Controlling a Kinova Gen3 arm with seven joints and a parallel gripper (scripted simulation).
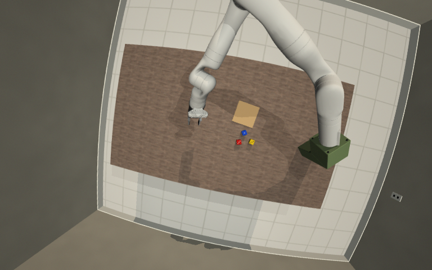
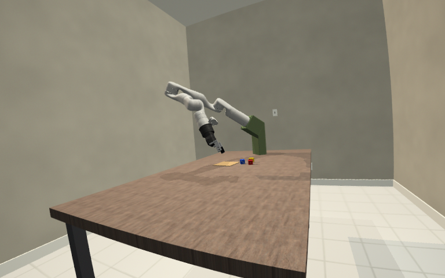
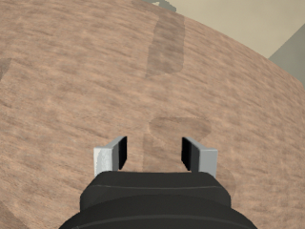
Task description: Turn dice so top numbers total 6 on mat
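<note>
My gripper is now 30 cm past the blue die, 7 cm to the right of it and 13 cm above it. Round my hand: yellow die: 35 cm behind, 13 cm to the left, 13 cm below; then tan mat: 31 cm behind, 5 cm to the right, 14 cm below; then red die: 26 cm behind, 13 cm to the left, 13 cm below.
</note>
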